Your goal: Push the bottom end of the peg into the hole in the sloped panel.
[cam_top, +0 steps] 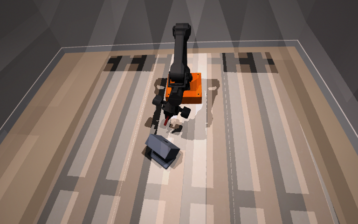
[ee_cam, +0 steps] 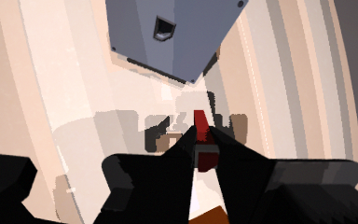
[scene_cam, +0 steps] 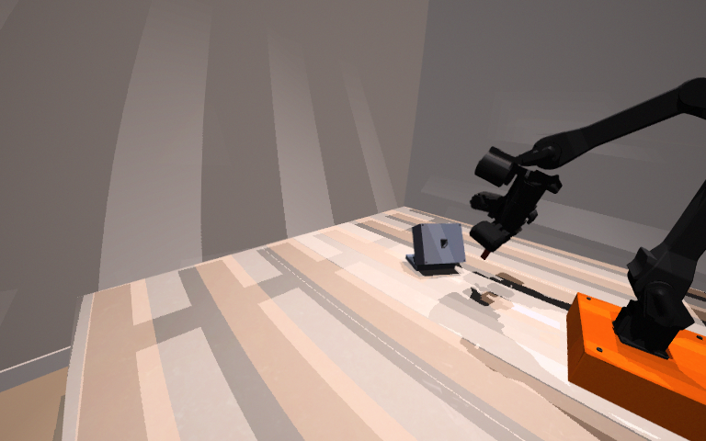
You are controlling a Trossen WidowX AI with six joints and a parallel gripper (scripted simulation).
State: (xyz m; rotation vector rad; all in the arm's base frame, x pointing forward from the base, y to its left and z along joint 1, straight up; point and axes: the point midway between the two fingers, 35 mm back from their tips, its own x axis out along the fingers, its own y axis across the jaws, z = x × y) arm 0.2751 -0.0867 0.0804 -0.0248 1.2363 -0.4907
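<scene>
Right now the sloped panel is 13 cm ahead of my gripper tip, 2 cm to the right of it and 4 cm below it. From my gripper tip the other things lie so: panel foot: 15 cm ahead, 4 cm to the right, 11 cm below; then red peg: 1 cm to the left, 1 cm above.
</scene>
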